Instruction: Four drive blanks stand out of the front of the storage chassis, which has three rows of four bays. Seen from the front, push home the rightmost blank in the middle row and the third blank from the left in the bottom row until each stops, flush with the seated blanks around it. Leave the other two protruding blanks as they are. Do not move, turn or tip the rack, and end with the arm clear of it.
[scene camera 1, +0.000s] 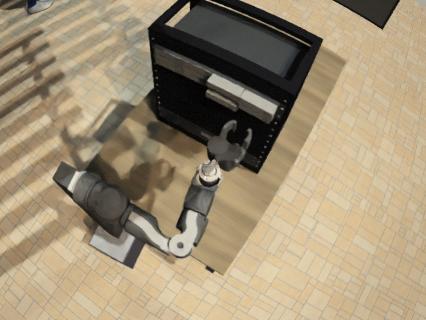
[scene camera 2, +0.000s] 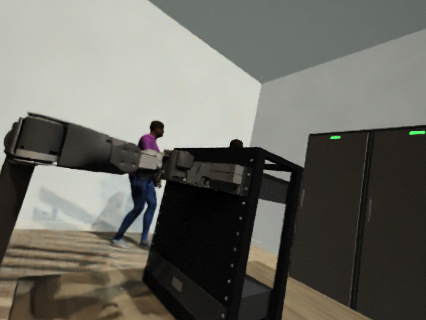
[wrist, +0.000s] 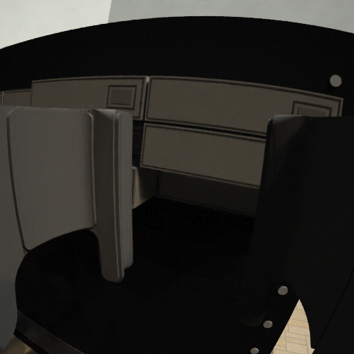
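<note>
The black storage chassis (scene camera 1: 225, 62) (scene camera 2: 250, 215) (wrist: 175, 50) stands upright. The rightmost middle-row blank (scene camera 2: 227, 186) (wrist: 205, 152) stands out below the protruding top-right blank (scene camera 1: 258, 105) (scene camera 2: 225, 171) (wrist: 215, 102). The third bottom-row blank (scene camera 1: 221, 99) (wrist: 144, 187) also protrudes; the left finger hides most of it in the wrist view. The third top-row blank (scene camera 1: 225, 86) (wrist: 85, 92) protrudes. My gripper (scene camera 1: 240, 127) (scene camera 2: 207, 175) (wrist: 190, 208) is partly open and empty, in front of the right-hand blanks. Its right finger hides the middle-row blank's right end; contact cannot be told.
The seated bottom-right blank (wrist: 200, 192) is recessed under the middle-row one. The chassis stands on a wooden board (scene camera 1: 240, 215). The arm base (scene camera 1: 115, 245) is at the board's lower left. A person (scene camera 2: 145, 190) stands behind the chassis, and dark cabinets (scene camera 2: 332, 215) are at the right.
</note>
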